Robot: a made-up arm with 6 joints. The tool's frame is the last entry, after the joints. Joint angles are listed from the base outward.
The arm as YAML. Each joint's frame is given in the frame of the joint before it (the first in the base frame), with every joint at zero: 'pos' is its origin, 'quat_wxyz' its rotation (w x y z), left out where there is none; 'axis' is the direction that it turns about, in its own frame. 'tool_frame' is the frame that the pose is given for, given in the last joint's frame.
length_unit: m
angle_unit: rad
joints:
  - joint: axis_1
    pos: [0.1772, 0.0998, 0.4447]
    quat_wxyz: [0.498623, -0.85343, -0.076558, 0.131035]
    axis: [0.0, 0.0, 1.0]
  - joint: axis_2
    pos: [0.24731, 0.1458, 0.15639]
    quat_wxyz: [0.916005, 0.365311, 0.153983, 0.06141]
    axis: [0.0, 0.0, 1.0]
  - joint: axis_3
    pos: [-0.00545, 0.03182, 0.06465]
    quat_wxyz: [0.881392, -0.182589, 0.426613, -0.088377]
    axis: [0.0, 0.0, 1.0]
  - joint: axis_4
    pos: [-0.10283, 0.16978, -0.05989]
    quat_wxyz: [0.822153, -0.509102, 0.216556, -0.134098]
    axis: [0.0, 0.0, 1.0]
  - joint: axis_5
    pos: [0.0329, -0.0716, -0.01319]
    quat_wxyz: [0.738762, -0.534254, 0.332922, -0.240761]
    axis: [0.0, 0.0, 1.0]
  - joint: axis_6
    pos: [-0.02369, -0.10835, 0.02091]
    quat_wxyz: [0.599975, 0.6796, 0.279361, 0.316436]
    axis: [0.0, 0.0, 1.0]
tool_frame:
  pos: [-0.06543, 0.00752, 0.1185]
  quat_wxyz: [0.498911, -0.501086, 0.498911, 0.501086]
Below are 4 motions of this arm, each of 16 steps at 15 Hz.
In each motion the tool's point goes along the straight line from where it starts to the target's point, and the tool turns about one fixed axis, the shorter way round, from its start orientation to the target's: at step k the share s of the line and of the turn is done. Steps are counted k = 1, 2, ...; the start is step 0. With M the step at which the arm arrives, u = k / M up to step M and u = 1 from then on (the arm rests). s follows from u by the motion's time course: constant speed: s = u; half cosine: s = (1 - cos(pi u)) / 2; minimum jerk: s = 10 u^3 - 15 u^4 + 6 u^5.
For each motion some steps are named. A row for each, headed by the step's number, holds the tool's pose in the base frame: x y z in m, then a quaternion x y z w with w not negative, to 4 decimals.
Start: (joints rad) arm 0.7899 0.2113 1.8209 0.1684 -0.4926 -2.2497
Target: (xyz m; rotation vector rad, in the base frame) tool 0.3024 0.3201 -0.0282 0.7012 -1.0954 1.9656
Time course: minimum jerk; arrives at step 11
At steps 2, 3, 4, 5, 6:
2: 0.1758 0.4092 0.0707 0.7186 -0.4868 0.3677 0.3339
3: 0.1870 0.4014 0.0620 0.6882 -0.4891 0.4112 0.3436
4: 0.2039 0.3895 0.0488 0.6383 -0.4897 0.4750 0.3565
5: 0.2249 0.3747 0.0323 0.5704 -0.4860 0.5497 0.3692
6: 0.2474 0.3588 0.0148 0.4912 -0.4764 0.6232 0.3785

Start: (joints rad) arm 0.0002 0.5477 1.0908 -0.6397 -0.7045 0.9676
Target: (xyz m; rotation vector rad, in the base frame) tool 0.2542 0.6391 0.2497 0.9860 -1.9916 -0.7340
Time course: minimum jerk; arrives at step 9
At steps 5, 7, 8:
5: 0.2010 0.6131 0.2485 0.4062 -0.7211 -0.2460 0.5045
7: 0.2439 0.6341 0.2495 0.3921 -0.7727 -0.2810 0.4127
8: 0.2527 0.6383 0.2497 0.3886 -0.7820 -0.2876 0.3934

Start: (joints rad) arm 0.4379 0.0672 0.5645 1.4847 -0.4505 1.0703
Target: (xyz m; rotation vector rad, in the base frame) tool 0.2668 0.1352 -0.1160 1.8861 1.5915 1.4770
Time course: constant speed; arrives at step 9
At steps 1, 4, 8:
1: 0.1379 0.2150 -0.0847 -0.7180 -0.5833 -0.2138 0.3139
4: 0.1862 0.1851 -0.0964 -0.7174 -0.5908 -0.3372 0.1505
8: 0.2507 0.1452 -0.1121 0.6699 0.5623 0.4788 0.0760

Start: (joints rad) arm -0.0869 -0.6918 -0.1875 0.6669 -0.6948 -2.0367
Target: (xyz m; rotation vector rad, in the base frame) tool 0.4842 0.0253 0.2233 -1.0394 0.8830 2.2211
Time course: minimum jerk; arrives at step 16
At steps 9, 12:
9: 0.5079 0.0741 0.1518 -0.3061 0.1933 0.8956 0.2585
12: 0.4906 0.0385 0.2040 -0.3645 0.2915 0.8442 0.2636

